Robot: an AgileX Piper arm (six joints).
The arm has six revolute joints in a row. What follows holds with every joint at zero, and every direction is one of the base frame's.
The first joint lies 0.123 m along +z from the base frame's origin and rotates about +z.
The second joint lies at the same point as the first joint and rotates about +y.
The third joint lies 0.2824 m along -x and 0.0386 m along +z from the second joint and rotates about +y.
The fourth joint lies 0.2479 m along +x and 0.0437 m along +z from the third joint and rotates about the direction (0.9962, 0, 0.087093).
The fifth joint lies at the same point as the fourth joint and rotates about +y.
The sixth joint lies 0.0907 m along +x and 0.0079 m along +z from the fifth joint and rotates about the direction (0.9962, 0, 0.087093).
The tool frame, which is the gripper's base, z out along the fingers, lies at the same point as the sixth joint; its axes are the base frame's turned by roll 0, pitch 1.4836 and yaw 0 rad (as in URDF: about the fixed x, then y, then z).
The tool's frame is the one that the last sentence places.
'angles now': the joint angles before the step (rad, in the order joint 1, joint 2, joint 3, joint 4, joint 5, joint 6). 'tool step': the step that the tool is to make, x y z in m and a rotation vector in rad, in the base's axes. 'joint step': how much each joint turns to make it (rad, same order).
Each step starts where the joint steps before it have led.
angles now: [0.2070 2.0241 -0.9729 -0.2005 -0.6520 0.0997]
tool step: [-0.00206 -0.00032 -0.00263 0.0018 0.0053 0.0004]
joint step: [0.0000 0.0019 0.0104 -0.0001 -0.0078 0.0017]
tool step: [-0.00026 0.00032 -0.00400 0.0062 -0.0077 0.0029]
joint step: [0.0000 0.0129 0.0046 0.0000 -0.0268 0.0000]
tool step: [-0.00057 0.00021 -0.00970 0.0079 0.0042 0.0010]
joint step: [0.0000 0.0272 0.0064 0.0019 -0.0321 0.0023]
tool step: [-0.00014 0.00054 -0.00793 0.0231 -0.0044 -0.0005]
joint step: [0.0000 0.0264 0.0042 0.0001 -0.0426 0.0153]
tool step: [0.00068 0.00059 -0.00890 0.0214 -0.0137 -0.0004]
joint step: [0.0000 0.0335 0.0005 0.0037 -0.0539 0.0075]
